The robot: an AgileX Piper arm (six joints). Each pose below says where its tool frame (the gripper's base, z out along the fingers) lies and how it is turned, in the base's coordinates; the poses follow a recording.
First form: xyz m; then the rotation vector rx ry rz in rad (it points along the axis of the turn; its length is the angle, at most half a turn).
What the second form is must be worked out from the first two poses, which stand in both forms.
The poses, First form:
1: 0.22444 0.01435 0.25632 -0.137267 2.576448 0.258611
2: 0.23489 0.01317 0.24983 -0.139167 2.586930 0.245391
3: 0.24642 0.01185 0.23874 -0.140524 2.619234 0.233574
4: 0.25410 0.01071 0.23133 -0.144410 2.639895 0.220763
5: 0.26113 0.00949 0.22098 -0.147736 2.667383 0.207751
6: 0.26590 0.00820 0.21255 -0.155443 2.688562 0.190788
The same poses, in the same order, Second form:
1: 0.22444 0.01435 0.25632 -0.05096 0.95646 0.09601 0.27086
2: 0.23489 0.01317 0.24983 -0.05155 0.95818 0.09089 0.26641
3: 0.24642 0.01185 0.23874 -0.05165 0.96269 0.08585 0.25138
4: 0.25410 0.01071 0.23133 -0.05282 0.96550 0.08074 0.24185
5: 0.26113 0.00949 0.22098 -0.05367 0.96902 0.07547 0.22898
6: 0.26590 0.00820 0.21255 -0.05618 0.97164 0.06895 0.21910
